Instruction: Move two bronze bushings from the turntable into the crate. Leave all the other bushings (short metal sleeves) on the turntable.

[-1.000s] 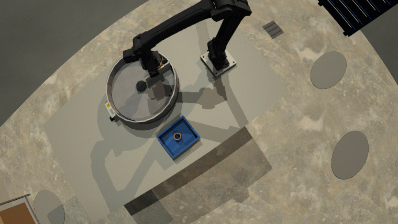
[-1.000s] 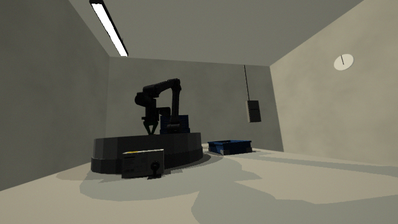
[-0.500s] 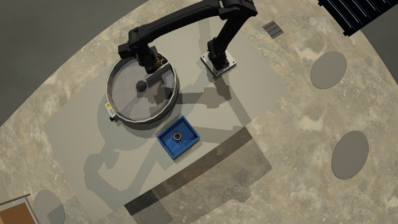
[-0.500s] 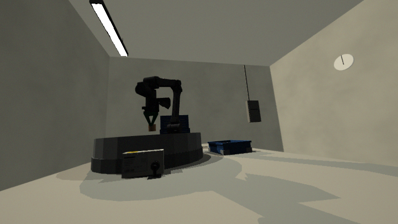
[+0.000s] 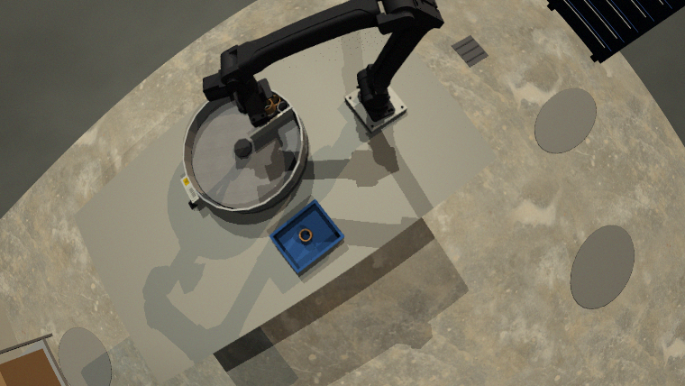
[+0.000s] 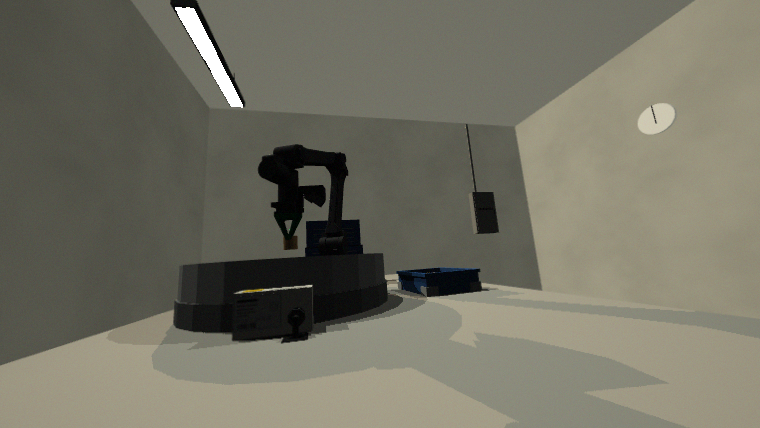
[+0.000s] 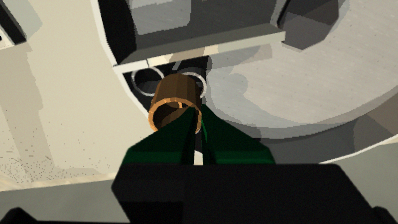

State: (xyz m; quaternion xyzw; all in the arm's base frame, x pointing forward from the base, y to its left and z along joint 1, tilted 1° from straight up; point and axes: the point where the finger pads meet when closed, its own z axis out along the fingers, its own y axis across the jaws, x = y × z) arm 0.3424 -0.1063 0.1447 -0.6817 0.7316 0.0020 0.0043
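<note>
My gripper is now 39 cm to the right of the blue crate, 14 cm above it and 6 cm short of it. Also, from my hand: turntable 12 cm below, 12 cm ahead, 4 cm to the left.
</note>
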